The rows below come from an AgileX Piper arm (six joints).
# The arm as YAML. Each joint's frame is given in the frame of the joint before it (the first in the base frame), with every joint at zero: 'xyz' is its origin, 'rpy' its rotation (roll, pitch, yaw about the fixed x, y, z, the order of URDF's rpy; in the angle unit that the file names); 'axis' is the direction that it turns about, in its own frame. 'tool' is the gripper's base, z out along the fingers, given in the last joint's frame.
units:
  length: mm
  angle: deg
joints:
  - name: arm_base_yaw
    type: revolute
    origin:
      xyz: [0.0, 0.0, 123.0]
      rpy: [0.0, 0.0, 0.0]
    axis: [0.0, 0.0, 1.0]
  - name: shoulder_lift
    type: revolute
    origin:
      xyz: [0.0, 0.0, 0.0]
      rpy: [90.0, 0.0, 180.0]
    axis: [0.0, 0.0, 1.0]
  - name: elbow
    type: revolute
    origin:
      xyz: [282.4, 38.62, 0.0]
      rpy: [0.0, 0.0, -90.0]
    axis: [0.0, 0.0, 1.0]
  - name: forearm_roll
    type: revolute
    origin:
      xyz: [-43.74, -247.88, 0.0]
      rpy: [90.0, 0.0, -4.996]
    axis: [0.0, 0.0, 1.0]
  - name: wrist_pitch
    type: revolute
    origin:
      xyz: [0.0, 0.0, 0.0]
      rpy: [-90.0, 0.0, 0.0]
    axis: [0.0, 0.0, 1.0]
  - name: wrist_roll
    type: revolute
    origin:
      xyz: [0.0, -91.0, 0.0]
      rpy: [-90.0, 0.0, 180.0]
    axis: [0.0, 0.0, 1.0]
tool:
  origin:
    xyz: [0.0, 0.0, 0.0]
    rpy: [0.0, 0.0, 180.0]
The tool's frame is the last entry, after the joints.
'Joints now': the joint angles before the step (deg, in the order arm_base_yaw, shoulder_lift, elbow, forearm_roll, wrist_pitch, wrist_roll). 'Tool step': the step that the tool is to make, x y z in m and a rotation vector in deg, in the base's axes. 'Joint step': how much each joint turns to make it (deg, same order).
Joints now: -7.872, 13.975, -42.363, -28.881, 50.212, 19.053
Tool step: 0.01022, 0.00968, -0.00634, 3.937, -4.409, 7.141
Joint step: 0.859, -0.625, 2.609, 7.284, -6.520, -0.191
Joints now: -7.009, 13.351, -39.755, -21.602, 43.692, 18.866
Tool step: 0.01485, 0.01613, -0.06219, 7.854, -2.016, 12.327
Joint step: 3.693, -6.528, 14.916, 12.817, -10.363, -2.179
